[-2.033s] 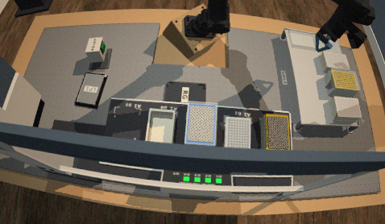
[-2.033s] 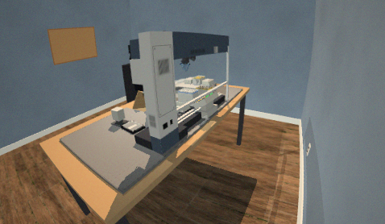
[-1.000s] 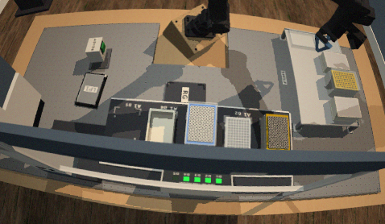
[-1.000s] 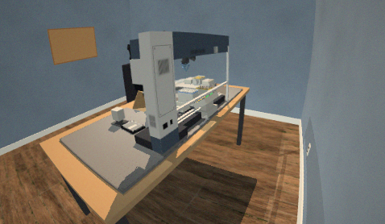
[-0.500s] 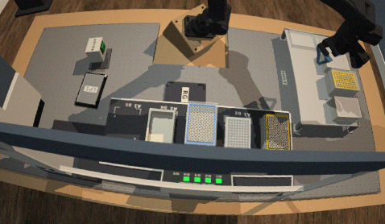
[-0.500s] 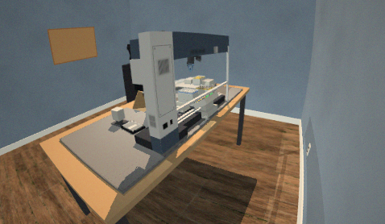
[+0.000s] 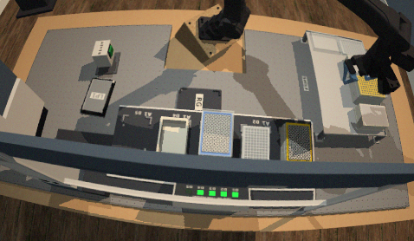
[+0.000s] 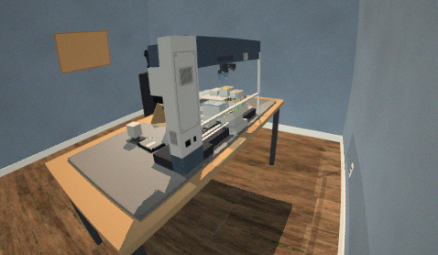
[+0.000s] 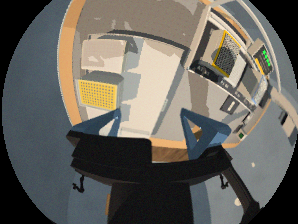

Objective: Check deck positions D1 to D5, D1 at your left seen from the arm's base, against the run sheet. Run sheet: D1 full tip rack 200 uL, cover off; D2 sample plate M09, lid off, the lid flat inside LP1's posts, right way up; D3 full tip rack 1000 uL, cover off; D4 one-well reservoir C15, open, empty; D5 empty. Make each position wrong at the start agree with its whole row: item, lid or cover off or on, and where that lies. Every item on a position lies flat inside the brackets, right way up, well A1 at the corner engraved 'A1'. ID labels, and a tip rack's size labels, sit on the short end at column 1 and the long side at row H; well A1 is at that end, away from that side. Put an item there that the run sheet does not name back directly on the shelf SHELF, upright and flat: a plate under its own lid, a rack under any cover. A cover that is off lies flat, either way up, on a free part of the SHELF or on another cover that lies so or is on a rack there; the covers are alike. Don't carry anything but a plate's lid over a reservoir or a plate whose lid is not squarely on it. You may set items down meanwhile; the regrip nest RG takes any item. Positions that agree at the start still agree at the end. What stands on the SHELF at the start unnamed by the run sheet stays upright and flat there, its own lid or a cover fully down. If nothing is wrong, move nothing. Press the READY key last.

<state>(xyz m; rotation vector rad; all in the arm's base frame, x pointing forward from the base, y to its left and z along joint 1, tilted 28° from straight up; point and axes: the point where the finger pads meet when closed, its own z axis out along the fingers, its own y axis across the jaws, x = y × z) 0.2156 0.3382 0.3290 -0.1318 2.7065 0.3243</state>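
The blue-framed tip rack is 11 cm ahead of my hand, 45 cm to the right of it and 11 cm below it. From my hand the other things lie so: white well plate 13 cm ahead, 32 cm to the right, 17 cm below; then yellow-framed tip rack 14 cm ahead, 20 cm to the right, 13 cm below; then shelf 10 cm behind, 9 cm to the left, 16 cm below.
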